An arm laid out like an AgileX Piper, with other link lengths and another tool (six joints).
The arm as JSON. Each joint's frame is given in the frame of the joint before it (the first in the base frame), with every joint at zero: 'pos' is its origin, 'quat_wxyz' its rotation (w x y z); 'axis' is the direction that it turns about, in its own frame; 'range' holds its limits. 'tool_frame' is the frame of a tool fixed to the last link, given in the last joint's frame.
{
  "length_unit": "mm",
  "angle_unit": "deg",
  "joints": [
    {
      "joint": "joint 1",
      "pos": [
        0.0,
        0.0,
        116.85
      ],
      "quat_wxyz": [
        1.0,
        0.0,
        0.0,
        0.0
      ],
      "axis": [
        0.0,
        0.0,
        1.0
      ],
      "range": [
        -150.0,
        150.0
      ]
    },
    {
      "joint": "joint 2",
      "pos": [
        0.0,
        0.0,
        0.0
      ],
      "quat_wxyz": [
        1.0,
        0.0,
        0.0,
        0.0
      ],
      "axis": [
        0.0,
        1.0,
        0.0
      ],
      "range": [
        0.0,
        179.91
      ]
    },
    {
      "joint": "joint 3",
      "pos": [
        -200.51,
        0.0,
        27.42
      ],
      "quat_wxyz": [
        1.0,
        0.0,
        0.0,
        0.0
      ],
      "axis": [
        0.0,
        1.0,
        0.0
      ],
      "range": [
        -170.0,
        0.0
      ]
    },
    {
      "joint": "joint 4",
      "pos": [
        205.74,
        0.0,
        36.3
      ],
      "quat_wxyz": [
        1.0,
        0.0,
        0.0,
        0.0
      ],
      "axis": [
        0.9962,
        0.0,
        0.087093
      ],
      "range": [
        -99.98,
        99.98
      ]
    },
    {
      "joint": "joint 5",
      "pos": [
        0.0,
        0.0,
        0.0
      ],
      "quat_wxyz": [
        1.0,
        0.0,
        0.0,
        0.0
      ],
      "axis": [
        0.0,
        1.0,
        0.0
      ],
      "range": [
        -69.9,
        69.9
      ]
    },
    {
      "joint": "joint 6",
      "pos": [
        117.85,
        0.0,
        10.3
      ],
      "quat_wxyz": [
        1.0,
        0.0,
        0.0,
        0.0
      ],
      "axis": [
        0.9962,
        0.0,
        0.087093
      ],
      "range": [
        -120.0,
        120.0
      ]
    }
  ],
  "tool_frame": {
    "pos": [
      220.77,
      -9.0,
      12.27
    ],
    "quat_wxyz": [
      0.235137,
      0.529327,
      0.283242,
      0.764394
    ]
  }
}
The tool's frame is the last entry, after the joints.
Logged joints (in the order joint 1, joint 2, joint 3, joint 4, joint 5, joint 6), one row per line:
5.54 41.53 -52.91 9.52 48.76 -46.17
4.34 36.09 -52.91 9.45 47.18 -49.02
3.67 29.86 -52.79 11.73 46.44 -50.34
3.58 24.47 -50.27 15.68 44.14 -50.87
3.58 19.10 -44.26 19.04 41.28 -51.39
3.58 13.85 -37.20 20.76 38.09 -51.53
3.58 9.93 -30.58 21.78 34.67 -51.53
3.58 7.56 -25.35 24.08 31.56 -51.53
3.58 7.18 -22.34 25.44 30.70 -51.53
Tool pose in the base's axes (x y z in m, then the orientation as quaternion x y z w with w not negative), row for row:
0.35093 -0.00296 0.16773 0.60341 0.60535 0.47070 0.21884
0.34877 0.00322 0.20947 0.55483 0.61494 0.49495 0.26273
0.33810 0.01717 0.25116 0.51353 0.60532 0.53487 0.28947
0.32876 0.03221 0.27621 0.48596 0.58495 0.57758 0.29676
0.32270 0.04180 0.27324 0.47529 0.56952 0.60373 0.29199
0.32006 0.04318 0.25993 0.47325 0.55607 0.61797 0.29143
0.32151 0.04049 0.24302 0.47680 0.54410 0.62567 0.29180
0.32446 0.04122 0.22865 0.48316 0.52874 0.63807 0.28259
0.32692 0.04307 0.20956 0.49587 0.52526 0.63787 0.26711
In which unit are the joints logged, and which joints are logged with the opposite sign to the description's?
The joints are logged in degrees. Opposite sign: joint 1.
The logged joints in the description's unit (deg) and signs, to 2 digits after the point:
-5.54 41.53 -52.91 9.52 48.76 -46.17
-4.34 36.09 -52.91 9.45 47.18 -49.02
-3.67 29.86 -52.79 11.73 46.44 -50.34
-3.58 24.47 -50.27 15.68 44.14 -50.87
-3.58 19.10 -44.26 19.04 41.28 -51.39
-3.58 13.85 -37.20 20.76 38.09 -51.53
-3.58 9.93 -30.58 21.78 34.67 -51.53
-3.58 7.56 -25.35 24.08 31.56 -51.53
-3.58 7.18 -22.34 25.44 30.70 -51.53

